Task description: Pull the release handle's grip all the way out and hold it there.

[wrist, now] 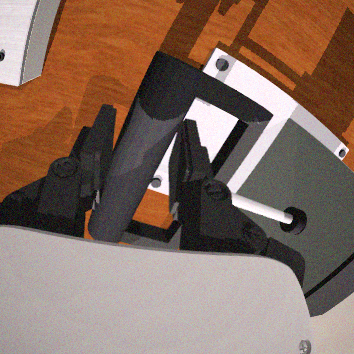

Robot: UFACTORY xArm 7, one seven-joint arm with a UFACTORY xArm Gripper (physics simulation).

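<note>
The release handle's grip (135, 165) is a thick dark grey bar that slants across the middle of the wrist view. A black side arm (225, 95) runs from its upper end towards the housing. A white rod (262, 207) shows between the handle side and a dark round hole in the grey-green housing (305, 175); a good length of it is exposed. My gripper (144, 134) is shut on the grip, with one finger on each side of it. The lower end of the grip is hidden behind the gripper's pale body.
The housing sits on a white base plate (265, 92) with screw holes, on the right. A silver block (15, 40) stands at the upper left on the orange-brown wooden table (35, 112). Dark shadows fall across the wood at the upper right.
</note>
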